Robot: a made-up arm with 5 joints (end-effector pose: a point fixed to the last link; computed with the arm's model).
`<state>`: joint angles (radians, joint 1 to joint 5).
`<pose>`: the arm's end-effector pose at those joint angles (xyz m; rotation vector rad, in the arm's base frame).
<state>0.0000 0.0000 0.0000 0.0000 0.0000</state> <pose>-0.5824 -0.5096 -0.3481 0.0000 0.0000 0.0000</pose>
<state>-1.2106 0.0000 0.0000 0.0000 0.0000</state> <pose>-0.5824 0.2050 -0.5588 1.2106 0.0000 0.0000</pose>
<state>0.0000 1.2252 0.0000 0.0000 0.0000</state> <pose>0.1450 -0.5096 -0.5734 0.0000 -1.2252 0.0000</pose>
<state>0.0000 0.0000 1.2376 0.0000 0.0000</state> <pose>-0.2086 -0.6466 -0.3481 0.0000 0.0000 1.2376</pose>
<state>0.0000 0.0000 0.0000 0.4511 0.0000</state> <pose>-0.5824 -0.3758 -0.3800 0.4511 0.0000 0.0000</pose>
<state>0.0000 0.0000 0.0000 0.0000 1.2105</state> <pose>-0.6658 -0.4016 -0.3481 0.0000 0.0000 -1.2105</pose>
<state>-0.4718 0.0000 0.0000 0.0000 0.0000</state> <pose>-0.5824 -0.2671 -0.5348 0.4718 0.0000 0.0000</pose>
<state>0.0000 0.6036 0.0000 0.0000 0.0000</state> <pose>-0.2600 -0.5096 -0.5740 0.0000 -0.6036 0.0000</pose>
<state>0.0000 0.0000 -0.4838 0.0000 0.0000</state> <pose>-0.6401 -0.3556 -0.3481 0.0000 0.0000 -0.4838</pose>
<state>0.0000 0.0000 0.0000 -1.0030 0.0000</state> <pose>-0.5824 -0.6789 -0.1059 -1.0030 0.0000 0.0000</pose>
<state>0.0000 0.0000 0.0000 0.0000 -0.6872</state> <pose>-0.5017 -0.5067 -0.3481 0.0000 0.0000 0.6872</pose>
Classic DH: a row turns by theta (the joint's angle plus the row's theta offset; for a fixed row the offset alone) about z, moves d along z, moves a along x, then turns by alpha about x. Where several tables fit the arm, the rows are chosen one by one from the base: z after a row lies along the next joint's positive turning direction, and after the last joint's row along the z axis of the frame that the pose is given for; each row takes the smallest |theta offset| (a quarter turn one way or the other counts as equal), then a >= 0, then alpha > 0; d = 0 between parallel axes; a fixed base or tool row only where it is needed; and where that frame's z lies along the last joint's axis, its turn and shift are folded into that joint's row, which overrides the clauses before.
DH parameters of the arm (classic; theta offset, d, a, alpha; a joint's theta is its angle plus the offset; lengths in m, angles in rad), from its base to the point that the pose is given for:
base (fixed): -1.5708 0.0629 0 1.5708
joint 1: -1.5708 0.0584 0.0062 -1.5708
joint 2: -1.5708 0.3156 0.2409 1.5708
joint 3: 1.5708 -0.1293 0.0577 -1.5708
joint 4: 0 -0.2468 0.022 -1.5708
joint 5: 0.3075 0 0.1199 3.1416
tool (fixed): 1.8783 -0.2755 0 0

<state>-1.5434 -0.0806 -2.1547 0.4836 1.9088</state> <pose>-0.0430 0.3558 -0.0399 0.3833 -1.4321 1.6376</pose>
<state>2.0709 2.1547 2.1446 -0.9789 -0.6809</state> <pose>-0.0099 0.3432 0.2061 0.6077 0.0993 -0.5911</pose>
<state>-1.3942 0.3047 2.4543 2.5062 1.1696</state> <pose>-0.1202 -0.1641 -0.5685 0.1352 1.4118 1.6657</pose>
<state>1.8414 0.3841 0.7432 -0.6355 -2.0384</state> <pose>-0.0983 -0.2330 0.7160 1.1585 -2.1775 -1.1239</pose>
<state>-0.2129 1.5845 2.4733 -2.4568 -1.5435</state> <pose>-0.1810 -0.2416 -0.0197 2.2312 0.4041 1.0669</pose>
